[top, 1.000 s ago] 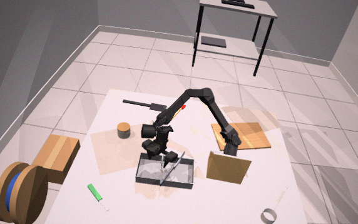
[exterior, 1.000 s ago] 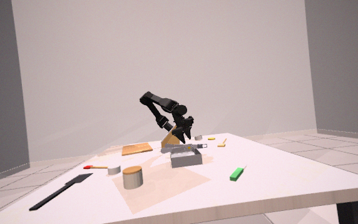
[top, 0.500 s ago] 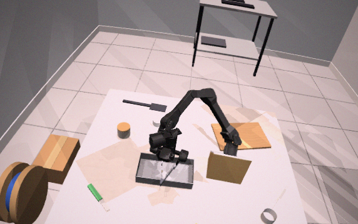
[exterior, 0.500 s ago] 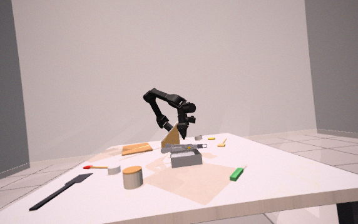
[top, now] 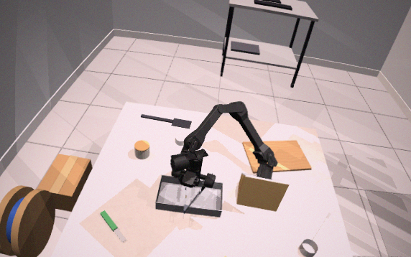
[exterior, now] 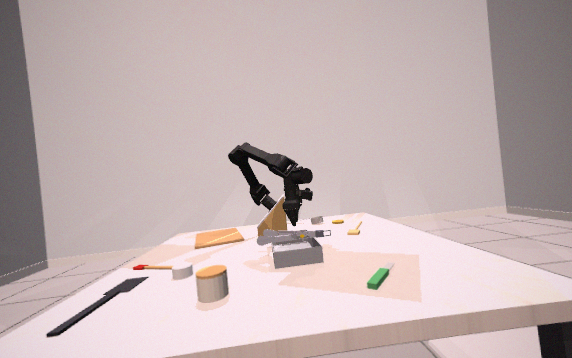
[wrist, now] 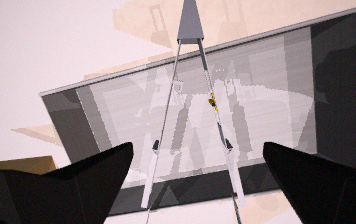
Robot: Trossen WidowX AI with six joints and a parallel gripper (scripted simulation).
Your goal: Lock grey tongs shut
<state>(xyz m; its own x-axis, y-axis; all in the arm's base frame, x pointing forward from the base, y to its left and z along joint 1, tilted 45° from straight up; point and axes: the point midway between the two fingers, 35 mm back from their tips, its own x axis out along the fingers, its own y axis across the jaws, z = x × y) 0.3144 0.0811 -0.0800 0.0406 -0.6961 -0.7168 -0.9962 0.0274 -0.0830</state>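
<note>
Now: the grey roasting tin 1 cm ahead of my gripper tip, 2 cm to the right of it and 9 cm below it. Also, from my gripper tip: white puck (15 cm ahead, 40 cm to the right, 9 cm below); lidded jar (33 cm ahead, 23 cm to the right, 8 cm below); green-handled tool (28 cm ahead, 24 cm to the left, 10 cm below).
</note>
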